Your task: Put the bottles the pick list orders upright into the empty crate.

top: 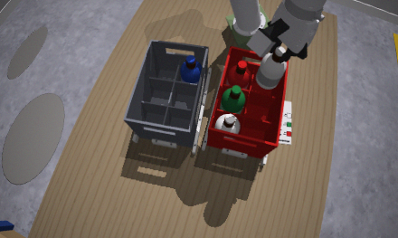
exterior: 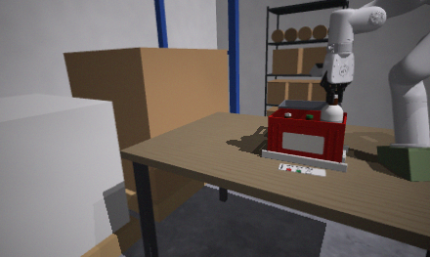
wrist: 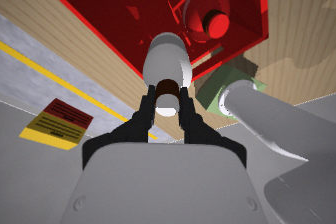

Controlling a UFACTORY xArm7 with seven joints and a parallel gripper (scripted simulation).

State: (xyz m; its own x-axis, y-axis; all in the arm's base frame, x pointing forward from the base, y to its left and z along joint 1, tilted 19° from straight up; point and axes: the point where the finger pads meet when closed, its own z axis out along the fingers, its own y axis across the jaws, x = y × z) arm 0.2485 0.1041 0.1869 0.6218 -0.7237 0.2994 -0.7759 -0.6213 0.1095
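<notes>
Right now my hand is 17 cm above the red-label bottle, 9 cm to the left of it and 1 cm past it. Round my hand: green bottle (17 cm below, 11 cm to the right, 7 cm ahead); then pick list (26 cm below, 10 cm ahead, 9 cm to the left); then red crate (18 cm below, 8 cm ahead, 6 cm to the right).
</notes>
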